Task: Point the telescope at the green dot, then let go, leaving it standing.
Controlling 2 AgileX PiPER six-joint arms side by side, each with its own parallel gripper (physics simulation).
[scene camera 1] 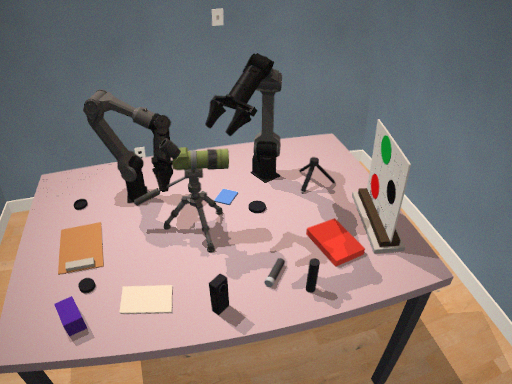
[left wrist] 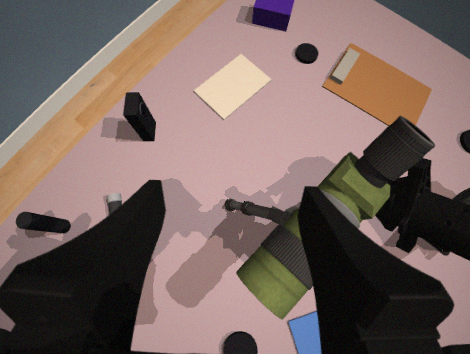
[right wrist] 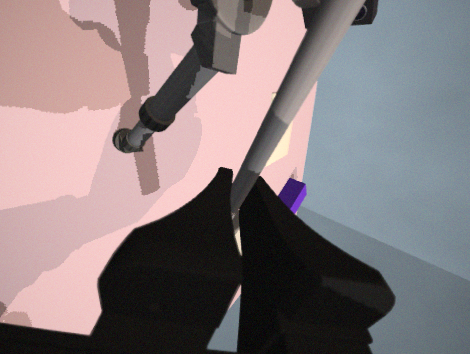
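Observation:
The green telescope (scene camera 1: pixel 202 159) (left wrist: pixel 280 272) stands on its dark tripod (scene camera 1: pixel 195 197) (left wrist: pixel 257 210) (right wrist: pixel 177 92). Its wide front end faces right in the scene view, towards the side where the white board (scene camera 1: pixel 401 172) with the green dot (scene camera 1: pixel 386 150) stands. My right gripper (scene camera 1: pixel 163 187) (right wrist: pixel 236 186) is behind the telescope, low at its left, shut on the tripod's pan handle (scene camera 1: pixel 174 184) (right wrist: pixel 300 75). My left gripper (scene camera 1: pixel 220 129) (left wrist: pixel 232 198) is open and empty, raised above and behind the telescope. The green dot does not show in either wrist view.
A small black tripod (scene camera 1: pixel 313 172), a red box (scene camera 1: pixel 335 241), a blue pad (scene camera 1: pixel 226 196) and a black disc (scene camera 1: pixel 257 206) lie or stand right of the telescope. A black block (scene camera 1: pixel 219 294), cream sheet (scene camera 1: pixel 146 299), orange clipboard (scene camera 1: pixel 81 242) and purple box (scene camera 1: pixel 70 316) are nearer the front and left.

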